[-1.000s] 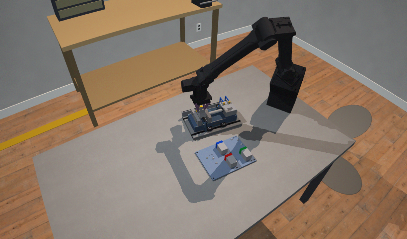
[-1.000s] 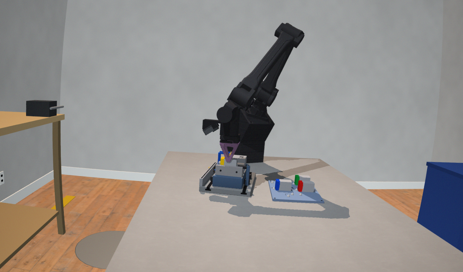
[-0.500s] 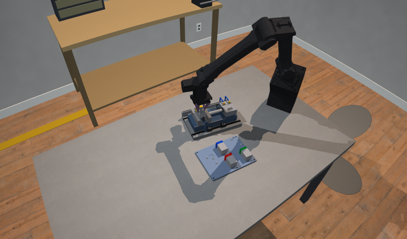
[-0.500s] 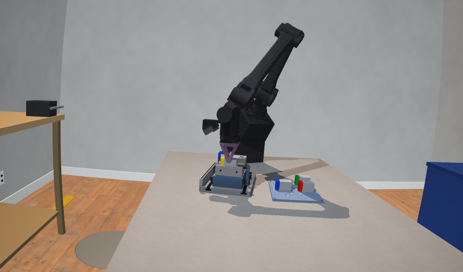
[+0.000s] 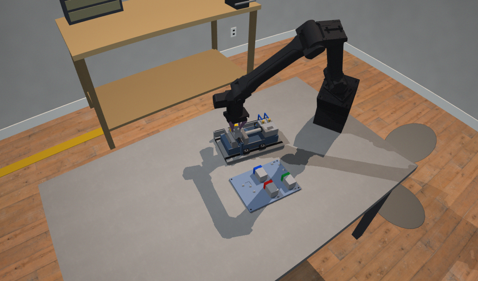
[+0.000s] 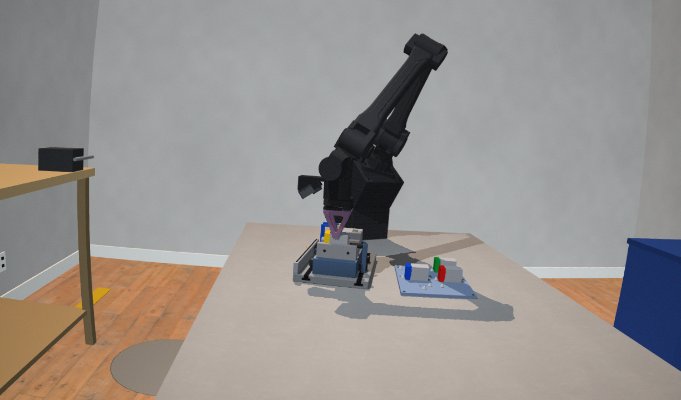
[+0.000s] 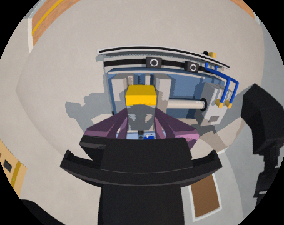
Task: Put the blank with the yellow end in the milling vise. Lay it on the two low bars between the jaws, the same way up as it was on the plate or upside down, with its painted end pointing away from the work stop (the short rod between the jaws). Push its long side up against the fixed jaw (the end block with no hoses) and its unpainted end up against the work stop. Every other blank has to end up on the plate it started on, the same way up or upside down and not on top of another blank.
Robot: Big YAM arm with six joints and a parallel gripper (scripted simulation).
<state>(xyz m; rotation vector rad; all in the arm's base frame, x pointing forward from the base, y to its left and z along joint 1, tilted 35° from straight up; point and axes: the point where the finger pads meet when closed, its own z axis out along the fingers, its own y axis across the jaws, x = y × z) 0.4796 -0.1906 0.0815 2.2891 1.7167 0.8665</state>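
Now: hand 20 mm above the yellow-ended blank. Also, from my hand: blue plate (20 mm ahead, 260 mm to the left, 110 mm below); blue-ended blank (20 mm ahead, 220 mm to the left, 90 mm below); red-ended blank (30 mm ahead, 310 mm to the left, 90 mm below).
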